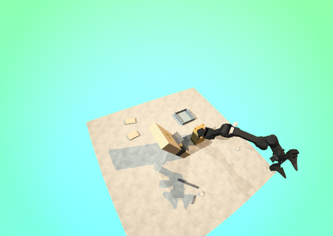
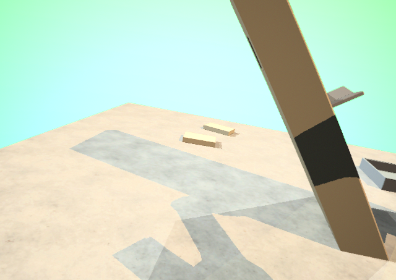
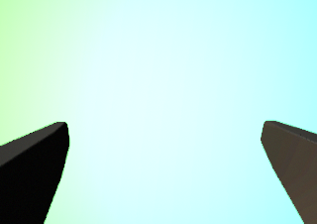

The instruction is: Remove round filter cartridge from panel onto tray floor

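Now: gripper tip 370 mm short of the round filter cartridge, 640 mm to the left of it and 240 mm above it. The rest, counted from my gripper tip: grey tray: 30 mm behind, 930 mm to the right, 500 mm below.
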